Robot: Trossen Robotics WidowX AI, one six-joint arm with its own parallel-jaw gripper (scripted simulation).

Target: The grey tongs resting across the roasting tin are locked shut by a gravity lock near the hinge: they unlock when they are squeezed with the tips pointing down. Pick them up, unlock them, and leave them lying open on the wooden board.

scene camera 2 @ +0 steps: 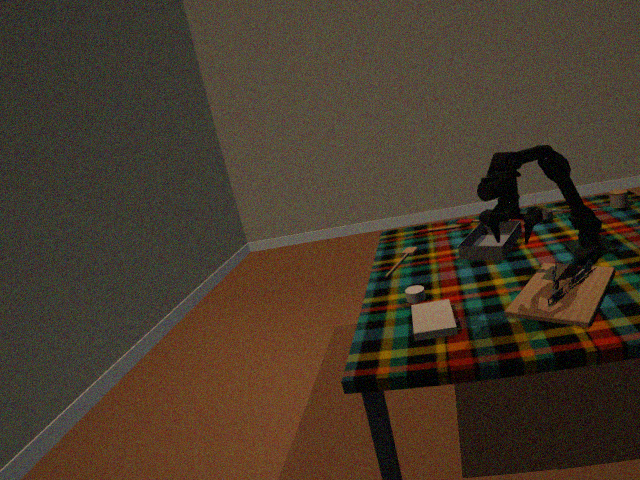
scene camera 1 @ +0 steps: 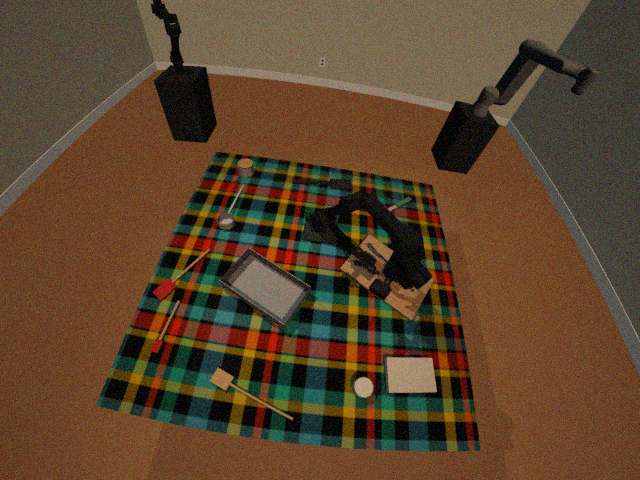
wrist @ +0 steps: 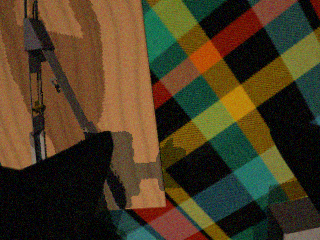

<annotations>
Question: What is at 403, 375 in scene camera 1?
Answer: A white tile.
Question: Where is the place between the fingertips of the gripper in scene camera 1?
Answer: At 383, 285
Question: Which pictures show the gripper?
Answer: Scene camera 2, scene camera 1 and the wrist view: all of them.
</annotations>
